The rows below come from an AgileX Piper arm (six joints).
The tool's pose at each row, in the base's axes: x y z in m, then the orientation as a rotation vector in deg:
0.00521, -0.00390, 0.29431, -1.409, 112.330, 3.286
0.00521, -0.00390, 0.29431, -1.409, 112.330, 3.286
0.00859, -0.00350, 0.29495, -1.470, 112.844, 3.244
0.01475, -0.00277, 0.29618, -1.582, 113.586, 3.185
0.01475, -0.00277, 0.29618, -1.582, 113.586, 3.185
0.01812, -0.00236, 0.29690, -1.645, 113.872, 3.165
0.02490, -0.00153, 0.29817, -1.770, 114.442, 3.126
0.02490, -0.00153, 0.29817, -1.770, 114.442, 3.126
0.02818, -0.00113, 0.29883, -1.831, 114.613, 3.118
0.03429, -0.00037, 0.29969, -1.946, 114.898, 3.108
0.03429, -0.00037, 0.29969, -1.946, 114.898, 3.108
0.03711, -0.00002, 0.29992, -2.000, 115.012, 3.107
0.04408, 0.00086, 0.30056, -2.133, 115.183, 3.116
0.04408, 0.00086, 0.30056, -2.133, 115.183, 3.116
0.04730, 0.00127, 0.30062, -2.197, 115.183, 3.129
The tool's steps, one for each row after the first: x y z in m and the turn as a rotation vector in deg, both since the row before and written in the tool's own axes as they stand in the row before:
0.00000, 0.00000, 0.00000, 0.000, 0.000, 0.000
-0.00187, 0.00027, 0.00290, 0.008, 0.515, -0.050
-0.00352, 0.00049, 0.00523, -0.001, 0.744, -0.088
0.00000, 0.00000, 0.00000, 0.000, 0.000, 0.000
-0.00201, 0.00028, 0.00282, -0.011, 0.287, -0.047
-0.00390, 0.00055, 0.00572, -0.023, 0.573, -0.092
0.00000, 0.00000, 0.00000, 0.000, 0.000, 0.000
-0.00196, 0.00026, 0.00273, -0.020, 0.173, -0.042
-0.00333, 0.00049, 0.00523, -0.042, 0.288, -0.078
0.00000, 0.00000, 0.00000, 0.000, 0.000, 0.000
-0.00140, 0.00022, 0.00248, -0.023, 0.115, -0.036
-0.00353, 0.00055, 0.00608, -0.065, 0.175, -0.085
0.00000, 0.00000, 0.00000, 0.000, 0.000, 0.000
-0.00143, 0.00025, 0.00291, -0.038, 0.002, -0.039

